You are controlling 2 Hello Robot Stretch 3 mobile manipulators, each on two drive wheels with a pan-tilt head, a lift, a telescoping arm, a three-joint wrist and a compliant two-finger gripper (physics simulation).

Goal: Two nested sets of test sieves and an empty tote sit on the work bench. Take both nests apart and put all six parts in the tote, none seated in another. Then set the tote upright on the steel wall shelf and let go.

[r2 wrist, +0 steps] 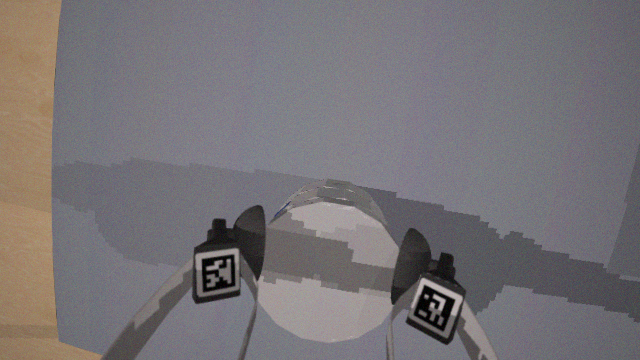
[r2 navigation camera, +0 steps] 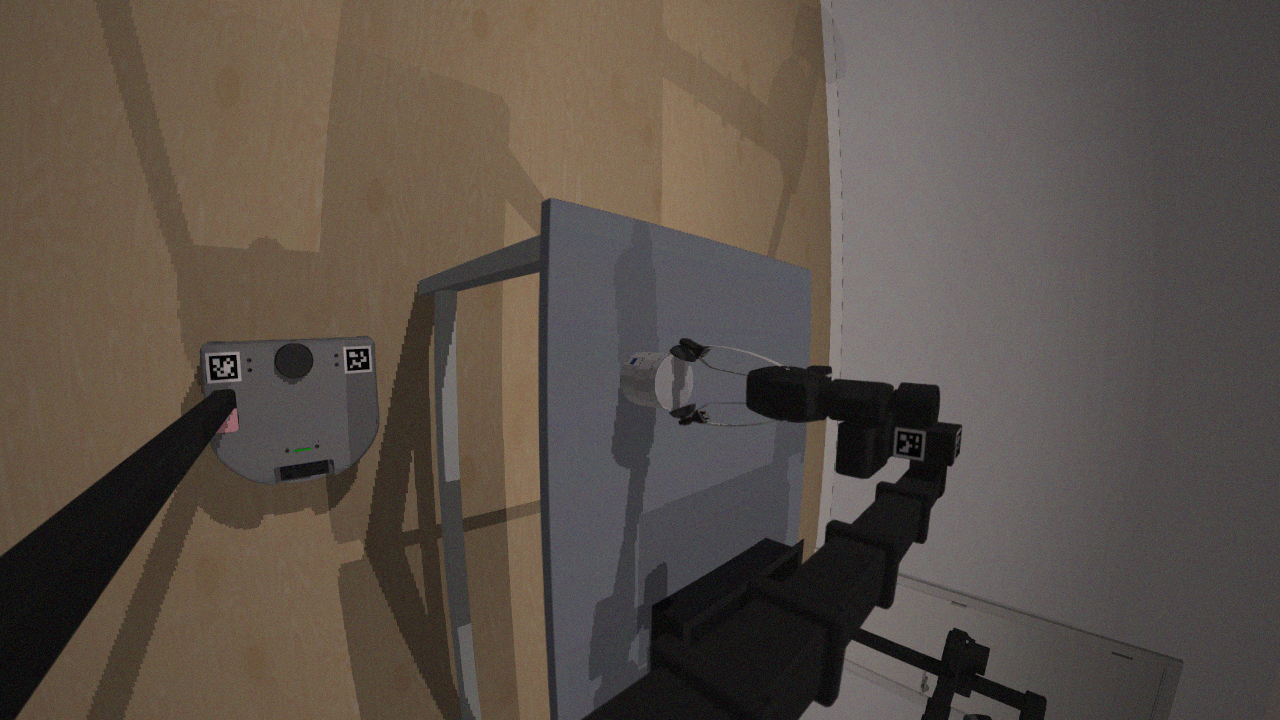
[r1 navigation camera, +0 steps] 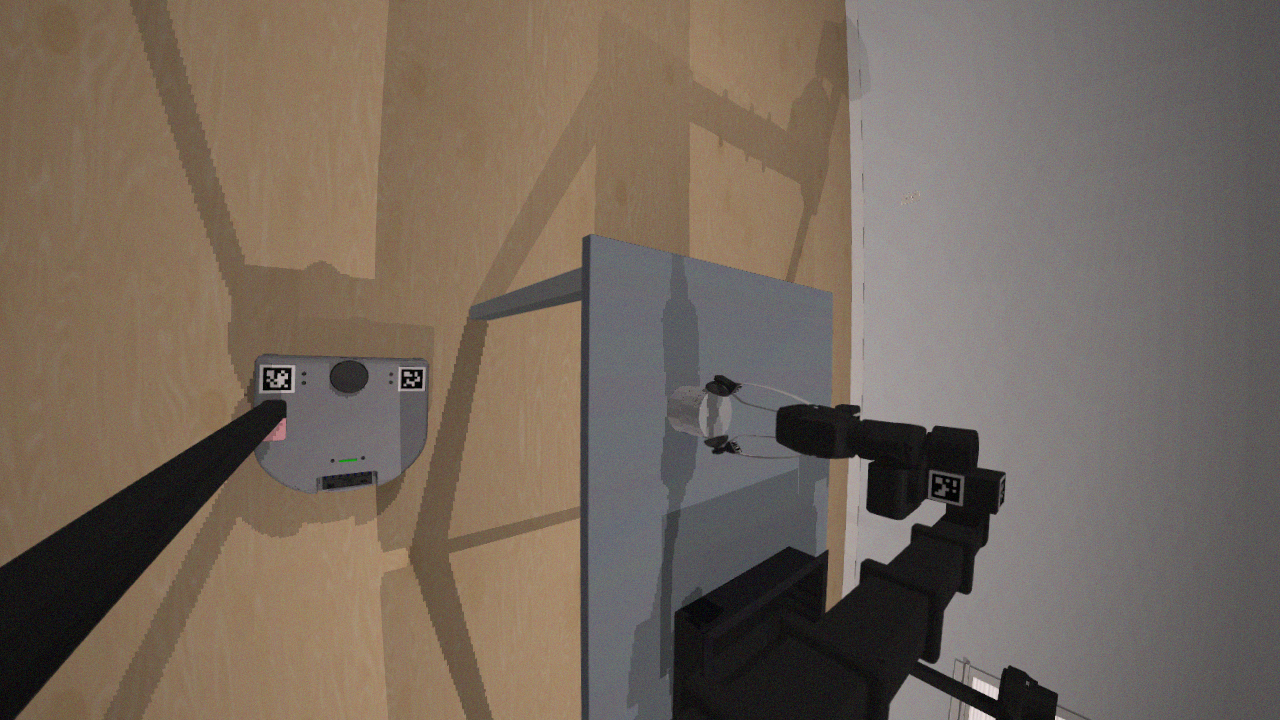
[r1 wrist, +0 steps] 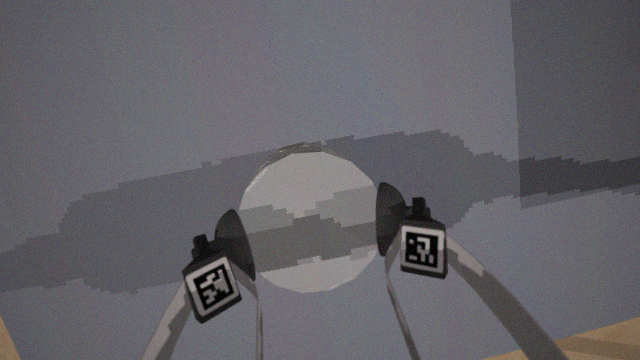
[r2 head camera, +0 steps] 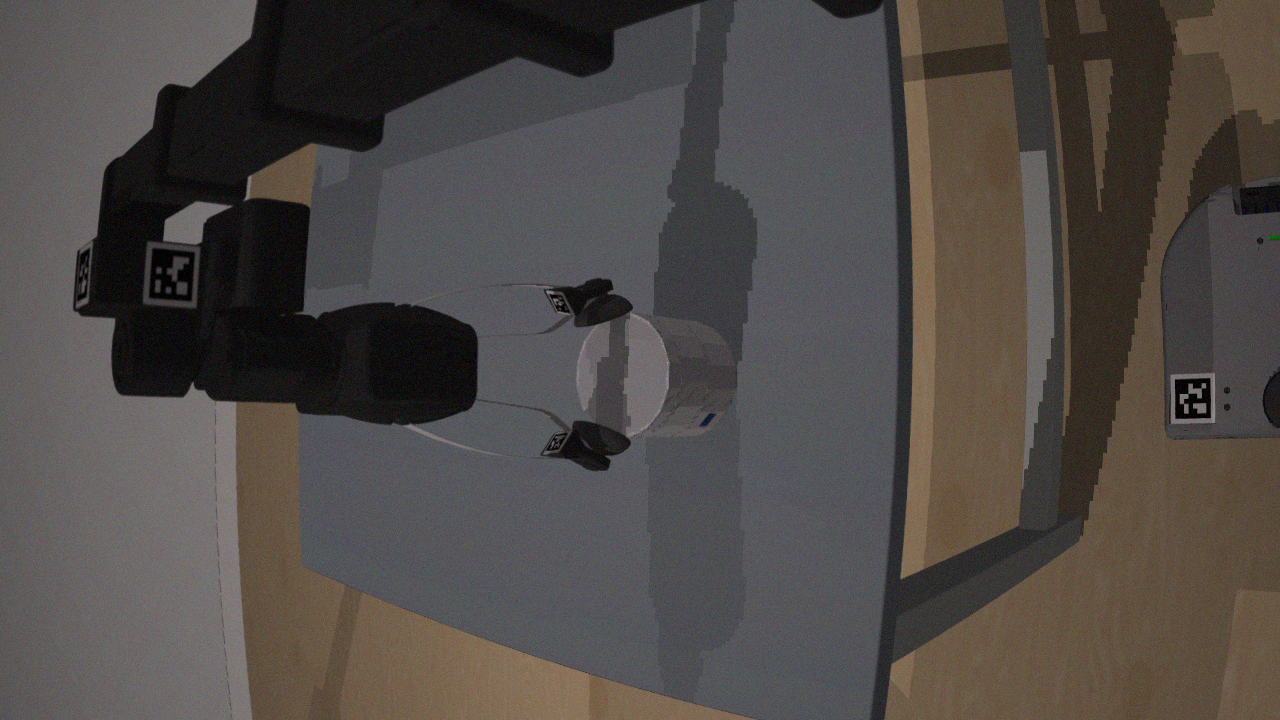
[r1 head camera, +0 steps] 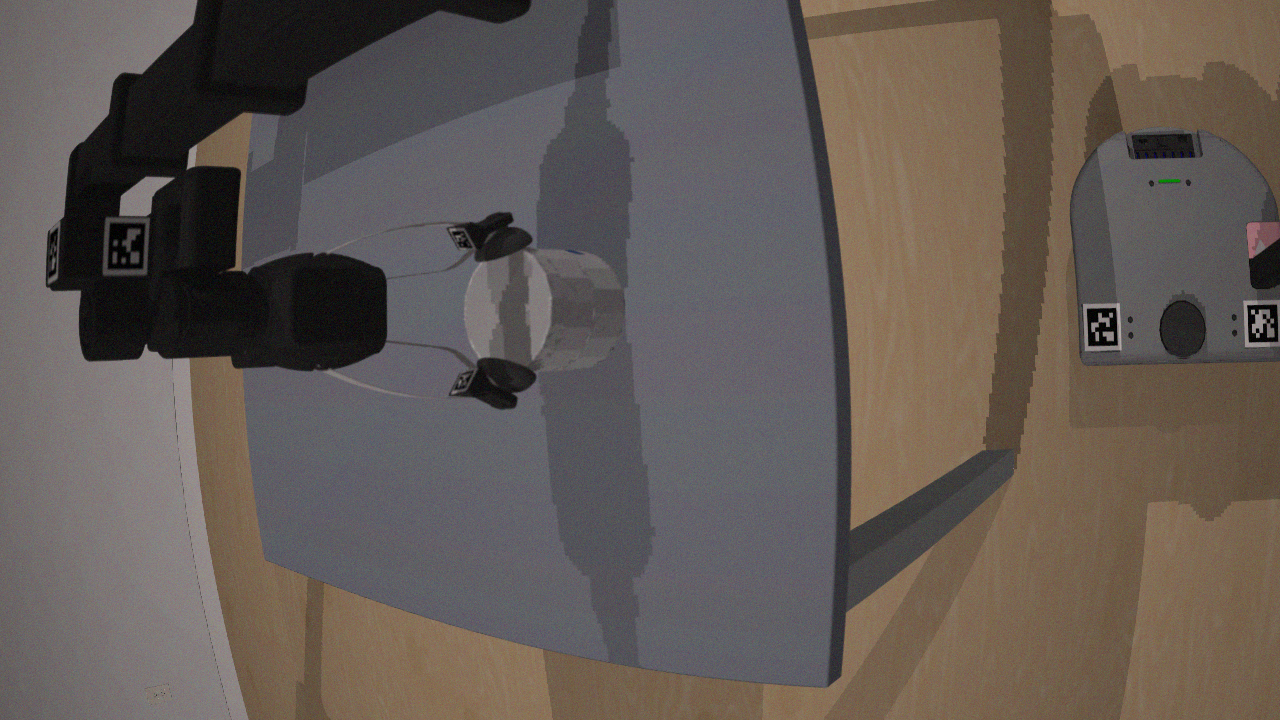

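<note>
In r1's views a pale cylindrical sieve nest (r1 head camera: 586, 308) (r1 navigation camera: 687, 411) (r1 wrist: 310, 175) stands upright on the grey-blue bench (r1 head camera: 716, 537). My r1 gripper (r1 head camera: 507, 308) (r1 navigation camera: 719, 414) (r1 wrist: 314, 232) is shut on its top part, one pad on each side. In r2's views the other sieve nest (r2 head camera: 702, 376) (r2 navigation camera: 642, 380) (r2 wrist: 325, 215), with a small blue mark, stands upright on the bench (r2 head camera: 805, 537). My r2 gripper (r2 head camera: 602, 374) (r2 navigation camera: 688, 381) (r2 wrist: 330, 254) is shut on its top part. The black tote (r1 navigation camera: 760, 582) (r2 navigation camera: 725, 577) is partly hidden under the arms. The wall shelf cannot be made out.
The black r1 arm (r1 navigation camera: 895, 617) and r2 arm (r2 navigation camera: 805, 608) reach over the tote. The bench's long edge (r1 head camera: 834, 358) (r2 navigation camera: 546, 447) faces a robot base (r1 head camera: 1172, 250) (r2 navigation camera: 290, 402). A wall (r1 navigation camera: 1074, 313) (r2 navigation camera: 1029, 268) runs along the bench's far side.
</note>
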